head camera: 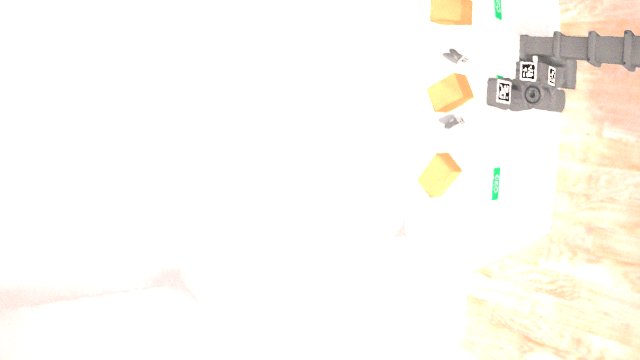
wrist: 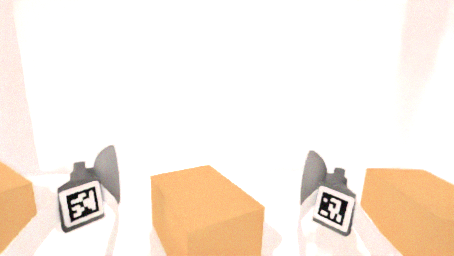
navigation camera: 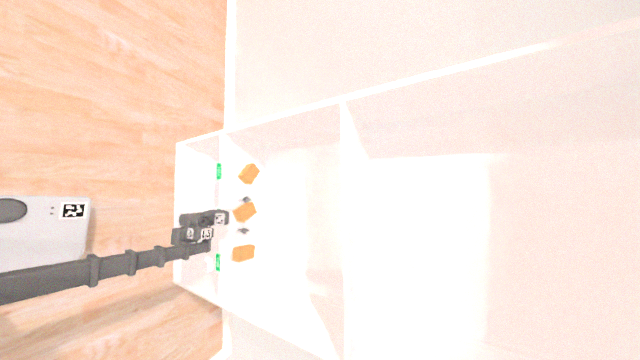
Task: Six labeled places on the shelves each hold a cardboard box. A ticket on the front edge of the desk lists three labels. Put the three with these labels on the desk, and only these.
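Frame: origin at the robot's base, x ahead, y left, z up, level; centimetres.
Where they show: gripper, fingertip midpoint: (head camera: pixel 442 87) (navigation camera: pixel 249 214); robot's base, link origin: (navigation camera: pixel 5 209).
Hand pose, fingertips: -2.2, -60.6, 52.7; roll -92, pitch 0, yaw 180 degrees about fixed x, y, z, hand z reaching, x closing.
Note:
Each offset is from my fingertips to the top centre of the thing, as dx, dy, dz. "pt": to the spot under its first point. Level surfaces: height alone.
My gripper (head camera: pixel 453 88) (navigation camera: pixel 244 215) (wrist: pixel 213 167) is open, with a finger on each side of the middle cardboard box {+1.0, -1.1, -2.5} (head camera: pixel 450 93) (navigation camera: pixel 244 212) (wrist: pixel 207 210). Gaps show between this box and both fingers in the wrist view. A second box {+20.4, -2.3, -2.5} (head camera: pixel 440 175) (navigation camera: pixel 249 173) (wrist: pixel 12 210) stands to the left on the same shelf, behind a green label {pt +19.8, +11.4, -9.2} (head camera: pixel 496 183) (navigation camera: pixel 218 171) that seems to read C23. A third box {-18.9, -1.8, -2.5} (head camera: pixel 451 11) (navigation camera: pixel 243 253) (wrist: pixel 415 210) stands to the right, behind another green label (head camera: pixel 498 9) (navigation camera: pixel 217 262). The middle label is mostly hidden by my wrist. The desk and ticket do not show.
White side walls and a shelf board {dz +53.3} (navigation camera: pixel 350 200) above enclose the boxes in the navigation view. My arm (head camera: pixel 607 49) (navigation camera: pixel 115 265) reaches in over the wooden floor {dz -52.6} (head camera: pixel 595 200) (navigation camera: pixel 110 100). My base (navigation camera: pixel 45 235) shows in the navigation view. The head view is strongly overexposed.

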